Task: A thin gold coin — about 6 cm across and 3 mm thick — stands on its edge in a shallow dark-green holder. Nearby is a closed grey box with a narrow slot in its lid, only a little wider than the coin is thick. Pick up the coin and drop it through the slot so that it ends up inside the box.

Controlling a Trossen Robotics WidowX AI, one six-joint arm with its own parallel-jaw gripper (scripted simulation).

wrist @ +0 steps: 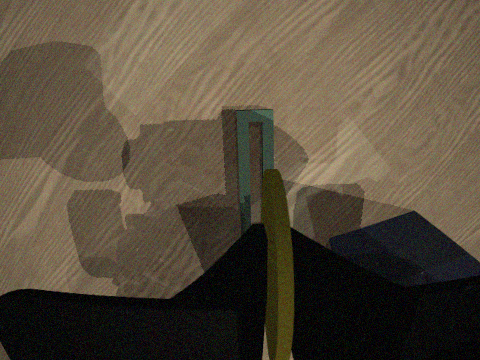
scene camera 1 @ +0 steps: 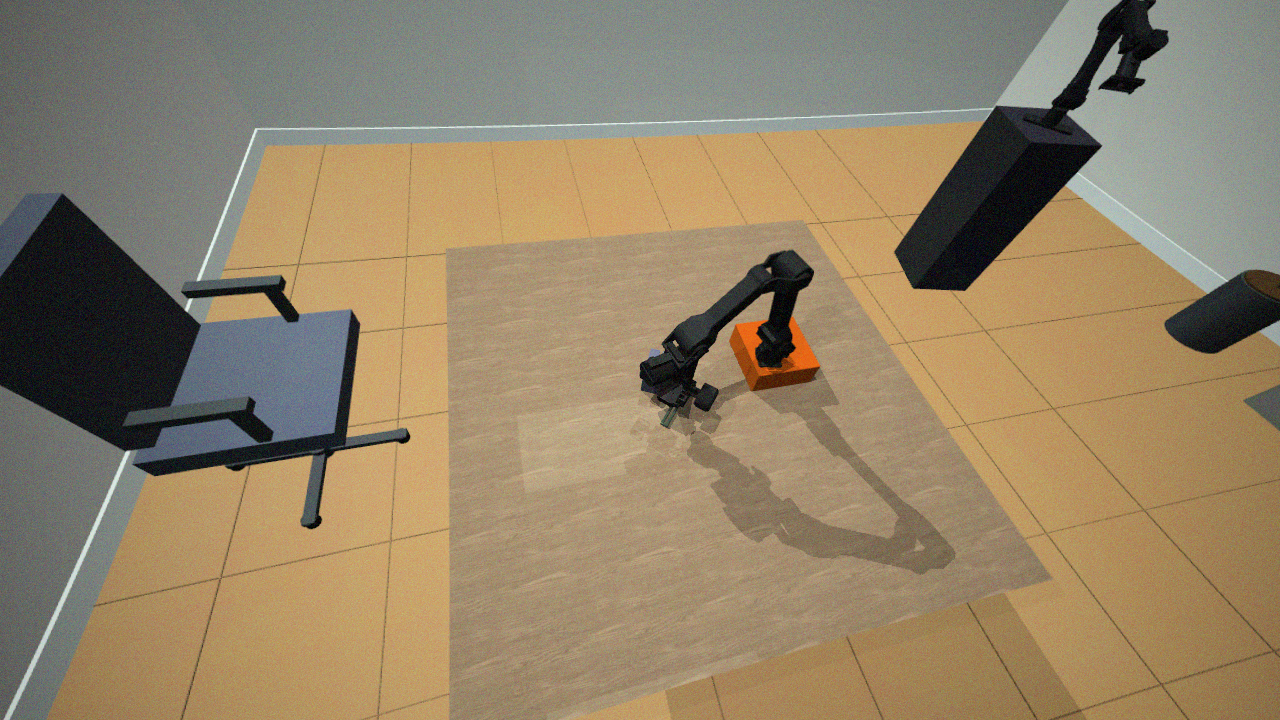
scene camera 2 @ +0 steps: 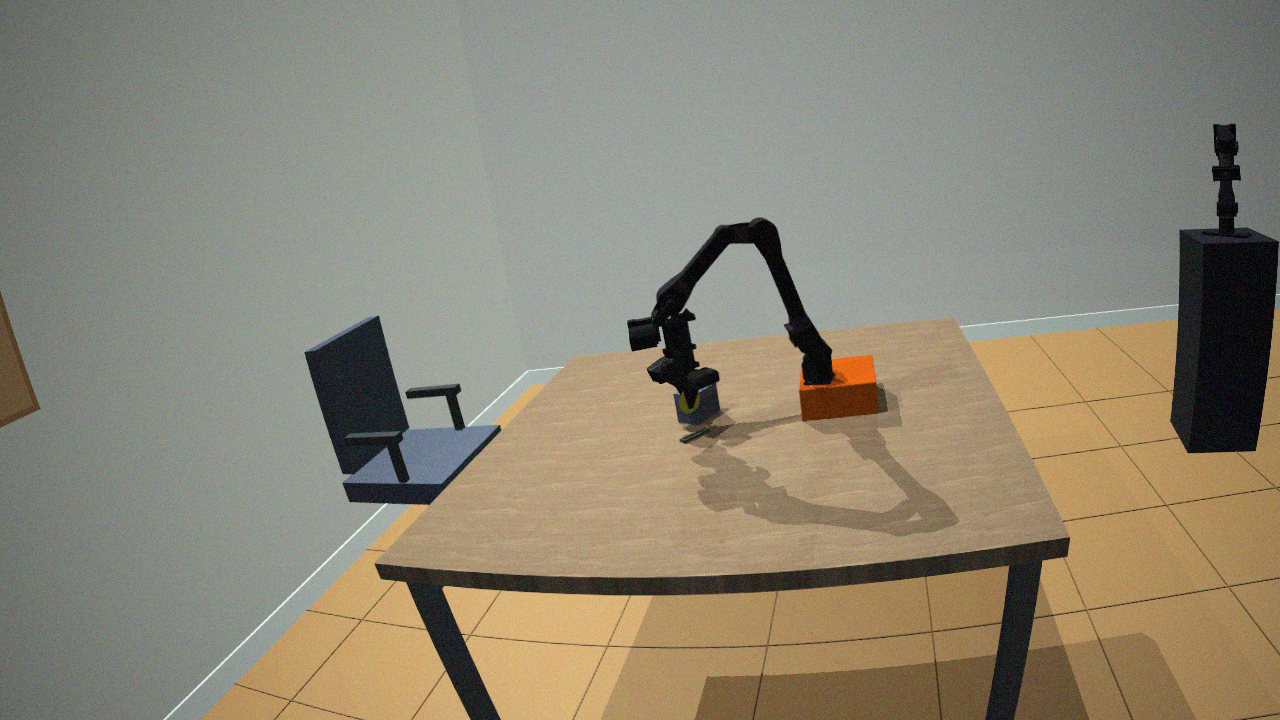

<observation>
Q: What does my gripper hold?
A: A gold coin.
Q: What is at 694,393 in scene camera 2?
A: My gripper.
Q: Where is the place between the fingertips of my gripper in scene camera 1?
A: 673,401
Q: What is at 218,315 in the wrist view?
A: My gripper.
</observation>
